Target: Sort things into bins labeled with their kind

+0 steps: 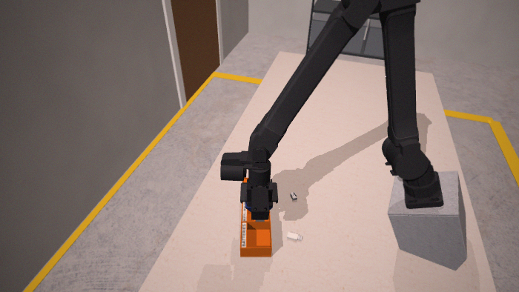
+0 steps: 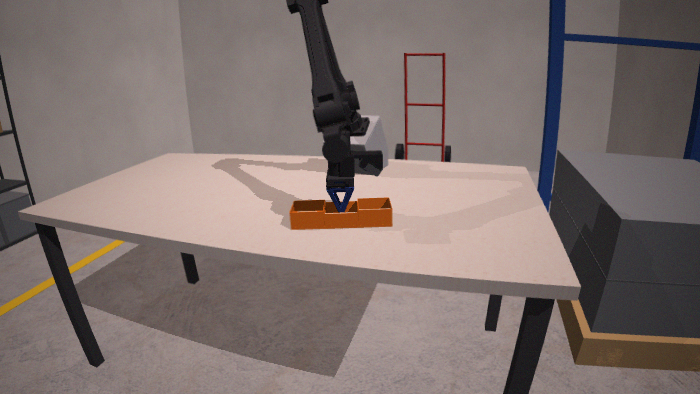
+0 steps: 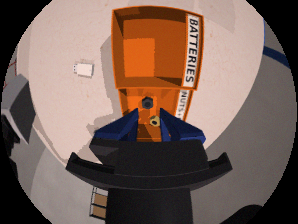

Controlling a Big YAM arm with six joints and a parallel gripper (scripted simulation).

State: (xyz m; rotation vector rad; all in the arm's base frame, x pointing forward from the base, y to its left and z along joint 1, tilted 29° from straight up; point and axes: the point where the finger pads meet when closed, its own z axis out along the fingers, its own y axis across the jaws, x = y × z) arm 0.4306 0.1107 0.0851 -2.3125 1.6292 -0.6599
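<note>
The orange three-compartment bin lies 1 cm below my hand and 1 cm ahead of it. Round my hand: black nut 2 cm below; white domino 8 cm to the right, 2 cm below, 2 cm ahead; brass nut 2 cm to the right, 2 cm below, 2 cm ahead.
</note>
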